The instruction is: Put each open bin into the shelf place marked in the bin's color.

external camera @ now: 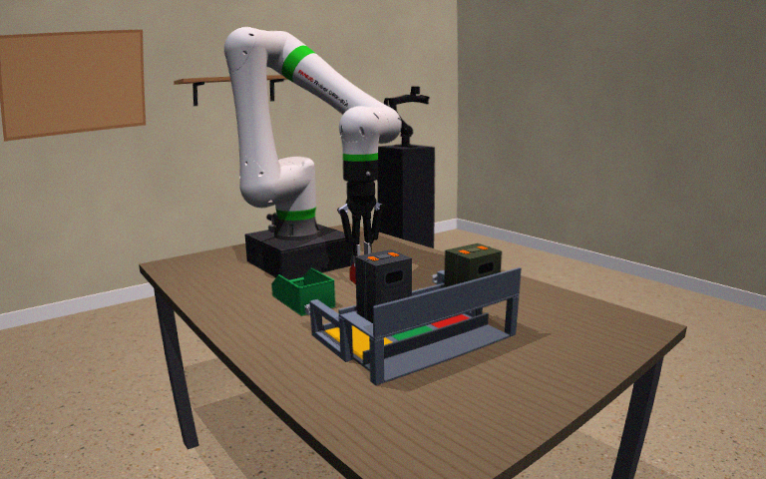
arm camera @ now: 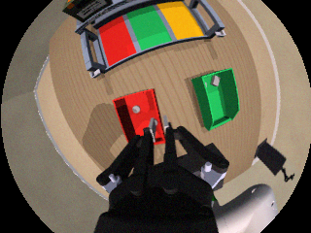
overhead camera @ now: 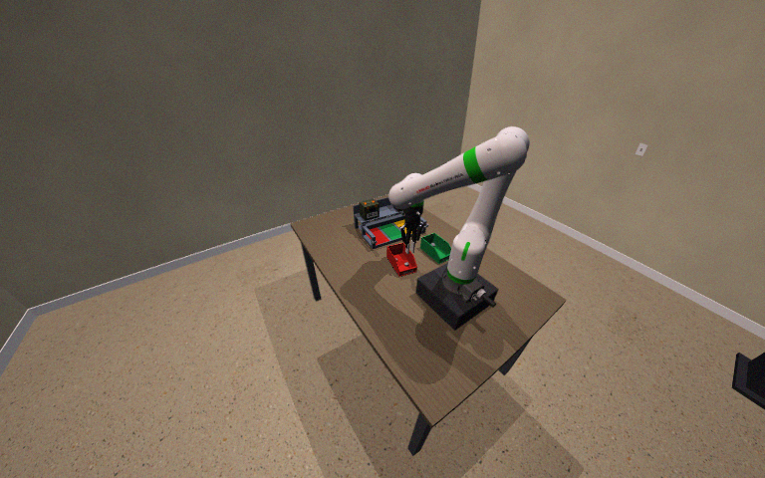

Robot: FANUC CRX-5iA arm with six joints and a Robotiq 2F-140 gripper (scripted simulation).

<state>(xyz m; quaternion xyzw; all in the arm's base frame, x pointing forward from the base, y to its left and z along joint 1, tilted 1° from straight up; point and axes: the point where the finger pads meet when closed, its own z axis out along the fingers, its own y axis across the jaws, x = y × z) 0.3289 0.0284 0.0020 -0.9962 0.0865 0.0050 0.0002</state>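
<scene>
The red bin lies 60 mm below my hand and 50 mm to the left of it. Also, from my hand: green bin 180 mm to the right, 60 mm below, 20 mm behind; olive box 390 mm ahead, 50 mm above, 30 mm to the left; black box 370 mm ahead, 200 mm to the right, 60 mm above.
</scene>
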